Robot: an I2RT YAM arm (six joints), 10 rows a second.
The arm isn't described. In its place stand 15 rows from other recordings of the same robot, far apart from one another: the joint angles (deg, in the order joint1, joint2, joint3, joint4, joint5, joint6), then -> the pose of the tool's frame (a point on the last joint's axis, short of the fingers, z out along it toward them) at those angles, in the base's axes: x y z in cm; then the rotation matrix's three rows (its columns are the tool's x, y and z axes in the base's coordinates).
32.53, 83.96, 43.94, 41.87, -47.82, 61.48 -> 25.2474 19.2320 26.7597; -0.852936 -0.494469 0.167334; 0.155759 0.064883 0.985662; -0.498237 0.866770 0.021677
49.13, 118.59, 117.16, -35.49, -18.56, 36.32 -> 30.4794 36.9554 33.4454; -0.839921 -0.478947 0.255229; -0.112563 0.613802 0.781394; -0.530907 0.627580 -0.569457
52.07, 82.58, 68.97, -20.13, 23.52, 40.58 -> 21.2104 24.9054 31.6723; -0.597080 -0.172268 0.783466; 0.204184 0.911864 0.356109; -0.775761 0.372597 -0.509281
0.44, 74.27, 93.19, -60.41, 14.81, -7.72 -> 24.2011 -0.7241 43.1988; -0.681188 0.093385 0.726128; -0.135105 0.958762 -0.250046; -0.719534 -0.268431 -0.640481
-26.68, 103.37, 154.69, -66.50, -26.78, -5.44 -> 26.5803 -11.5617 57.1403; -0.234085 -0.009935 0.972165; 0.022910 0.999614 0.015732; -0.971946 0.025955 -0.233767
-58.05, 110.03, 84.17, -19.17, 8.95, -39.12 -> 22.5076 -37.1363 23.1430; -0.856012 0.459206 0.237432; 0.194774 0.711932 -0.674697; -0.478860 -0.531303 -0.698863
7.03, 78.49, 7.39, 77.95, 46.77, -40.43 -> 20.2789 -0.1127 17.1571; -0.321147 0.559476 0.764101; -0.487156 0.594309 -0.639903; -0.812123 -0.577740 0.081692
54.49, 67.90, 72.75, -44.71, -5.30, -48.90 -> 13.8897 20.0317 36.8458; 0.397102 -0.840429 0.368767; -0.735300 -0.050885 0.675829; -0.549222 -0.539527 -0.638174
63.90, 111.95, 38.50, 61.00, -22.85, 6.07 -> 14.1687 32.0643 11.7580; -0.199462 -0.978770 0.047159; -0.185656 0.085002 0.978931; -0.962157 0.186504 -0.198669
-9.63, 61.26, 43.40, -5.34, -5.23, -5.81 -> 24.2341 -3.7828 28.3831; -0.394897 0.044238 0.917660; -0.035245 0.997375 -0.063248; -0.918049 -0.057319 -0.392302
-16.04, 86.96, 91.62, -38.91, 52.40, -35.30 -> 30.4011 -11.6751 40.2964; -0.902569 0.338710 0.265789; -0.107370 0.420754 -0.900798; -0.416942 -0.841571 -0.343393
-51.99, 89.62, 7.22, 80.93, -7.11, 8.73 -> 13.8587 -17.0164 13.9779; 0.091488 0.699872 0.708385; 0.127522 0.697277 -0.705367; -0.987607 0.154867 -0.025456
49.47, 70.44, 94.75, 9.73, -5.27, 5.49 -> 14.1054 17.0011 57.9072; 0.284955 -0.837417 0.466405; 0.479886 0.545842 0.686852; -0.829765 0.028100 0.557405
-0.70, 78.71, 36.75, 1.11, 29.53, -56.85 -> 26.9788 -2.0844 18.4538; -0.678668 -0.337912 0.652093; -0.720245 0.479962 -0.500883; -0.143725 -0.809600 -0.569114
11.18, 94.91, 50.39, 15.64, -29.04, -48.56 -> 34.1382 8.5087 19.6757; 0.126084 -0.743359 0.656903; -0.643163 0.442904 0.624642; -0.755278 -0.501253 -0.422257
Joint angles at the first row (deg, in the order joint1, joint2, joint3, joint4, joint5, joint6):
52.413, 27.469, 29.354, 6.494, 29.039, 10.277
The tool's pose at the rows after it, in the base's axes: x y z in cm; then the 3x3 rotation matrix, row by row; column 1 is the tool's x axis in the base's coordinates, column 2 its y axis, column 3 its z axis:
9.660 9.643 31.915; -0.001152 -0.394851 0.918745; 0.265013 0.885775 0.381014; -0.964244 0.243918 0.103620
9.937 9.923 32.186; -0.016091 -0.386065 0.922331; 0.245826 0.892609 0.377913; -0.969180 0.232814 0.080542
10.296 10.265 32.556; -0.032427 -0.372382 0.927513; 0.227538 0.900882 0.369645; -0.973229 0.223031 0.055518
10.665 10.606 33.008; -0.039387 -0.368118 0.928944; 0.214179 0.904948 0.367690; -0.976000 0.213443 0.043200
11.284 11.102 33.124; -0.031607 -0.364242 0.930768; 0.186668 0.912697 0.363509; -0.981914 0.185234 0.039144
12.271 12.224 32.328; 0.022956 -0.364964 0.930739; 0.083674 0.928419 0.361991; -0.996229 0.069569 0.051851
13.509 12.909 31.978; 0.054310 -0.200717 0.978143; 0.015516 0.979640 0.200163; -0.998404 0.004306 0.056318
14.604 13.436 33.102; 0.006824 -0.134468 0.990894; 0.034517 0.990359 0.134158; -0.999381 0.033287 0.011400
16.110 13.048 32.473; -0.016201 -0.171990 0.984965; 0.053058 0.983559 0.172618; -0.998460 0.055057 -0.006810
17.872 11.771 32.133; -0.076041 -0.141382 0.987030; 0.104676 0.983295 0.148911; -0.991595 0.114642 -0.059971
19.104 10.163 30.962; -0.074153 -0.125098 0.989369; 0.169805 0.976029 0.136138; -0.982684 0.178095 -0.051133
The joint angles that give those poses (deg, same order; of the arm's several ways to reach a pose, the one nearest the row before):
52.366, 28.513, 30.183, 5.179, 29.665, 10.794
52.200, 30.067, 31.558, 3.835, 29.812, 10.854
51.991, 32.004, 33.274, 2.413, 30.210, 11.052
51.641, 33.851, 34.857, 1.853, 30.015, 10.904
50.900, 36.145, 35.515, 3.209, 29.543, 9.411
50.677, 39.932, 33.935, 9.409, 29.382, 2.319
50.576, 44.654, 33.932, 14.874, 38.937, -2.365
49.477, 48.455, 38.876, 10.455, 41.763, 1.324
44.611, 50.191, 38.539, 11.177, 34.670, 3.426
38.057, 51.709, 39.732, 8.029, 29.419, 8.536
31.846, 51.975, 36.878, 11.890, 23.977, 11.577

